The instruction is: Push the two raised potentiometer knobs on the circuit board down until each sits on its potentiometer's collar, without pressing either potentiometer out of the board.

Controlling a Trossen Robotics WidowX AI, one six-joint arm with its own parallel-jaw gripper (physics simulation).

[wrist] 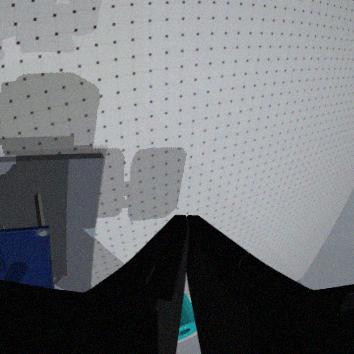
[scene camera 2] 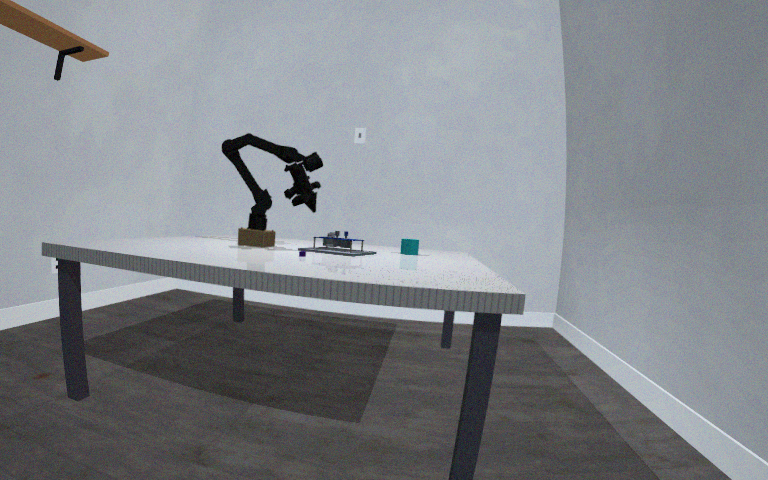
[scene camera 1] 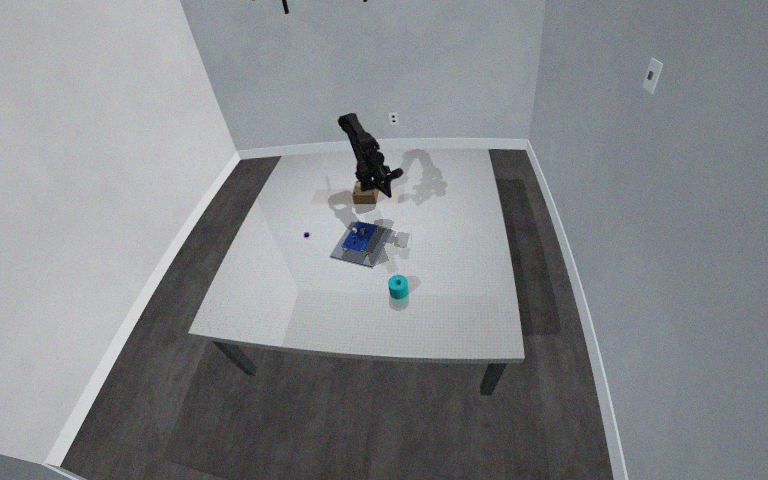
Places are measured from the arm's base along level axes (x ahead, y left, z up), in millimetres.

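Where they show: gripper, fingertip midpoint: (wrist: 185,226) (scene camera 2: 314,212) (scene camera 1: 390,197); arm's base at its link origin: (scene camera 2: 256,229).
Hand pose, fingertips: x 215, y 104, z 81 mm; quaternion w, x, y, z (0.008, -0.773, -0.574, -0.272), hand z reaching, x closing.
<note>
Each offset is from my fingertips to the top centre of the thing. "*": to the spot under its first point. Level surfaces: height alone.
The blue circuit board (scene camera 1: 348,243) (scene camera 2: 354,239) (wrist: 30,250) stands on thin posts above a grey plate (scene camera 1: 352,260) (scene camera 2: 368,253) (wrist: 80,225). Small parts stand up from the board; in scene camera 2, two narrow upright ones look like the knobs, one {* 106 mm ahead, 146 mm right, 75 mm down} (scene camera 2: 337,233) beside the other {* 140 mm ahead, 176 mm right, 72 mm down} (scene camera 2: 346,233). They are too small to tell how far each is above its collar. In the wrist view a corner of the board shows at the lower left, and the knobs cannot be made out. My gripper (scene camera 1: 389,195) (scene camera 2: 314,211) (wrist: 185,226) is shut and empty, tips down, well above the table and apart from the board.
A teal cylinder with a hole in its top {* 423 mm ahead, 17 mm right, 84 mm down} (scene camera 1: 398,289) (scene camera 2: 409,247) (wrist: 187,315) stands beyond the board from the arm's base. A tiny purple object {16 mm ahead, 406 mm right, 128 mm down} (scene camera 1: 306,234) (scene camera 2: 301,254) lies beside the board. The arm stands on a wooden block (scene camera 1: 364,198) (scene camera 2: 256,237) on the white table {143 mm down} (scene camera 1: 453,316).
</note>
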